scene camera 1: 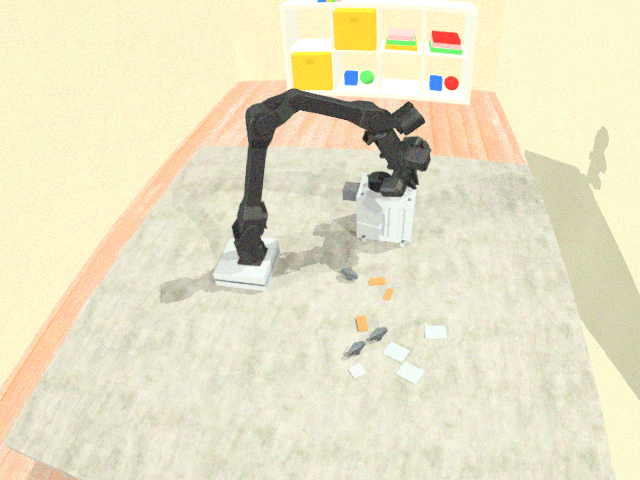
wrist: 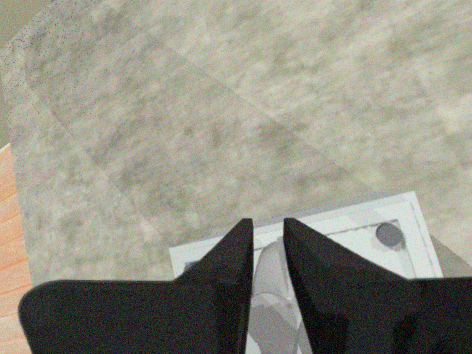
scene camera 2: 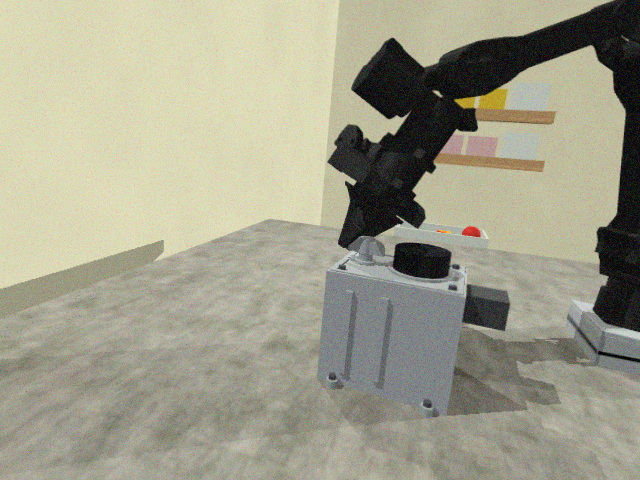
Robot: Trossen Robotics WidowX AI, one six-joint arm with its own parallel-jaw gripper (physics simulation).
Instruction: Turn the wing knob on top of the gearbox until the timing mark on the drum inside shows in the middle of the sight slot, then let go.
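Frame: origin at the arm's base, x right, y ahead, z up, level; centimetres.
Seen in the pictures: gripper, fingertip midpoint: (scene camera 1: 416, 186) (wrist: 267, 228) (scene camera 2: 343, 247); arm's base at its link origin: (scene camera 1: 252, 256) (scene camera 2: 623, 322).
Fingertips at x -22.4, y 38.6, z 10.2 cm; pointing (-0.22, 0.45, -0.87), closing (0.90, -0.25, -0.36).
Pixels of each thing's middle, then the offset from my fingertips to it. "spot": a spot on its surface instead. Level surfaces: height alone.
- pale grey gearbox at the middle of its body: (scene camera 2: 414, 311) (scene camera 1: 379, 201) dx -0.4, dy -9.7, dz -6.4 cm
- low black cylinder at a spot on its surface: (scene camera 2: 422, 259) spot: dx -3.7, dy -9.9, dz +1.0 cm
- dark block at a spot on its surface: (scene camera 2: 486, 307) spot: dx -2.8, dy -17.2, dz -3.4 cm
- mat at its surface level: dz -15.0 cm
The pale grey gearbox (scene camera 1: 385, 217) (scene camera 2: 390, 335) (wrist: 410, 215) stands upright on the mat. Its wing knob (scene camera 2: 368, 248) (wrist: 271, 272) is on top near one edge, beside a low black cylinder (scene camera 2: 422, 259). My gripper (scene camera 2: 350, 242) (wrist: 267, 228) is tilted over the gearbox top and shut on the wing knob; in the wrist view a dark finger lies along each side of the upright wing. In scene camera 1 the knob is hidden behind the gripper. The sight slot and the timing mark cannot be made out in these views.
A dark block (scene camera 1: 351, 191) (scene camera 2: 486, 307) juts from the gearbox's side. Orange tiles (scene camera 1: 377, 281), dark grey pieces (scene camera 1: 377, 334) and white tiles (scene camera 1: 410, 372) lie on the mat (scene camera 1: 206, 387). A white shelf unit (scene camera 1: 471, 56) stands behind. A white tray (scene camera 2: 439, 241) holds a red ball.
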